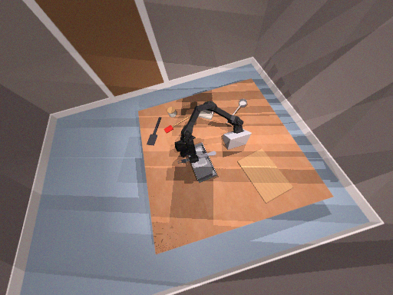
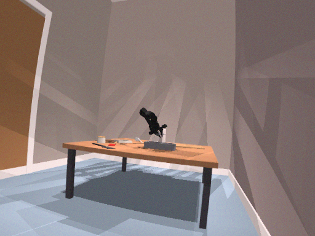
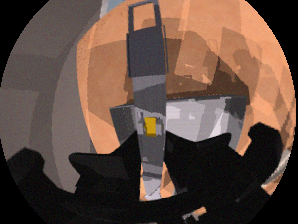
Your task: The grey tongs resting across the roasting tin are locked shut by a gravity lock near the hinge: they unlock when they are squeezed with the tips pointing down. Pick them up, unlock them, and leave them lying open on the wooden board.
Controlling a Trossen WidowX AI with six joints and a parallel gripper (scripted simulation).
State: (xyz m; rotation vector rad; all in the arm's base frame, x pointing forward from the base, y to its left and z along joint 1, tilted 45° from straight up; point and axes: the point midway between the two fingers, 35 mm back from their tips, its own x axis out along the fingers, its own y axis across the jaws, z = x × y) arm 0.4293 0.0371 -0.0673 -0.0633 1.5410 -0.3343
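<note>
Now: gripper tip 2 cm short of the yellow lock piece, 2 cm to the left of it and 3 cm below it. Round my gripper tip: red spatula (3 cm ahead, 47 cm to the right, 11 cm below); grey roasting tin (5 cm behind, 1 cm to the right, 8 cm below); wooden board (46 cm behind, 28 cm to the left, 11 cm below).
</note>
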